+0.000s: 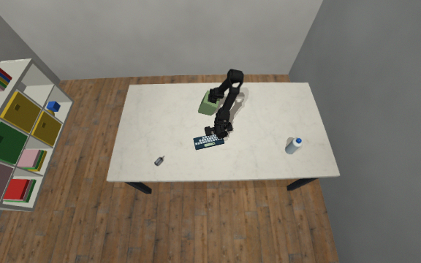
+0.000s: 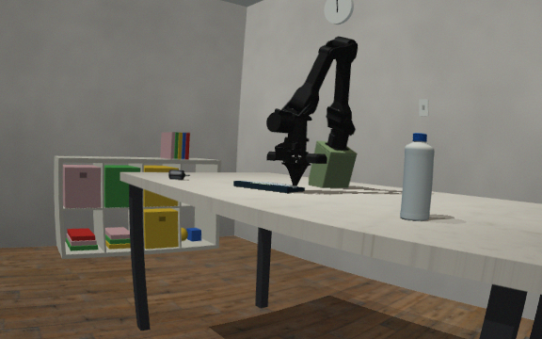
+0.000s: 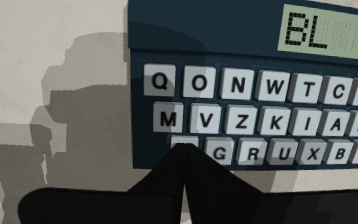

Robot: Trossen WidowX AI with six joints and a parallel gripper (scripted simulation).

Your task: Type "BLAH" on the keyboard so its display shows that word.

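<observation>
My gripper is now 90 mm short of the left-arrow key, 140 mm to the left of it and 30 mm above it. From my hand the other things lie so: dark grey object: 250 mm ahead, 370 mm to the right, 30 mm below; white bottle: 60 mm ahead, 520 mm to the left, 30 mm above.
</observation>
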